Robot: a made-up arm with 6 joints.
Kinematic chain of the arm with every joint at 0, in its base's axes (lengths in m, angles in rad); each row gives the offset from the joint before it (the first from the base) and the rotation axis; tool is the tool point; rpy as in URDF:
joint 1: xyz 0 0 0.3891 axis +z
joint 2: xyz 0 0 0 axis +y
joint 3: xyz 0.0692 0 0.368 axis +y
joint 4: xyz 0.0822 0 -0.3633 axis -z
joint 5: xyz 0 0 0 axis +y
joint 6: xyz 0.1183 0 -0.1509 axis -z
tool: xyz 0 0 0 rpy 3.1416 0 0
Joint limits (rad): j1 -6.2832..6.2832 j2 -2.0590..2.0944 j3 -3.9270..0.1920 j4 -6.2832..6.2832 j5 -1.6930..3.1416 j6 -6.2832..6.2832
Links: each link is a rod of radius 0.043 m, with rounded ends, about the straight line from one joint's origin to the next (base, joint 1, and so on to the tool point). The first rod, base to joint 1, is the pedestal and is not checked.
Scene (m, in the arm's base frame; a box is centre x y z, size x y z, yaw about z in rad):
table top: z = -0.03
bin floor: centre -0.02 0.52 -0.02 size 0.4 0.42 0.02 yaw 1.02
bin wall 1: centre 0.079 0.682 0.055 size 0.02 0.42 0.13 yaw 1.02
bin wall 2: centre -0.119 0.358 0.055 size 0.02 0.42 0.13 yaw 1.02
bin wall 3: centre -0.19 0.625 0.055 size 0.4 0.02 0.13 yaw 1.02
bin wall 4: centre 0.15 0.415 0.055 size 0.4 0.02 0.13 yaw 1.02
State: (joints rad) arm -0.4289 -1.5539 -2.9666 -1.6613 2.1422 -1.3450
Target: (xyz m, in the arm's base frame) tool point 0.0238 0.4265 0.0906
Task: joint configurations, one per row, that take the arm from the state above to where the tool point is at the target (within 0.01 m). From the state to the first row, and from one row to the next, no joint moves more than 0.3 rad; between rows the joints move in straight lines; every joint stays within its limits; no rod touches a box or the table.
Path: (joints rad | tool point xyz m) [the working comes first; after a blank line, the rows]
Joints at the target: 1.6999 0.9769 -1.3026 -0.4739 1.7785 -1.3450
Straight joint move there: clear.

1: -0.1924 -1.2727 -2.7817 -1.5294 2.1018 -1.3450 | -0.7083 -0.0555 0.7423
2: 0.0442 -0.9915 -2.5968 -1.3974 2.0614 -1.3450 | -0.4774 -0.2073 0.9847
3: 0.2807 -0.7103 -2.4119 -1.2655 2.0210 -1.3450 | -0.1480 -0.2286 1.1178
4: 0.5172 -0.4291 -2.2271 -1.1336 1.9805 -1.3450 | 0.1689 -0.0973 1.1184
5: 0.7538 -0.1479 -2.0422 -1.0016 1.9401 -1.3450 | 0.3720 0.1373 0.9930
6: 0.9903 0.1333 -1.8573 -0.8697 1.8997 -1.3450 | 0.4142 0.3793 0.7756
7: 1.2268 0.4145 -1.6724 -0.7378 1.8593 -1.3450 | 0.3183 0.5328 0.5172
8: 1.4634 0.6957 -1.4875 -0.6059 1.8189 -1.3450 | 0.1592 0.5453 0.2734
9: 1.6999 0.9769 -1.3026 -0.4739 1.7785 -1.3450 | 0.0238 0.4265 0.0906

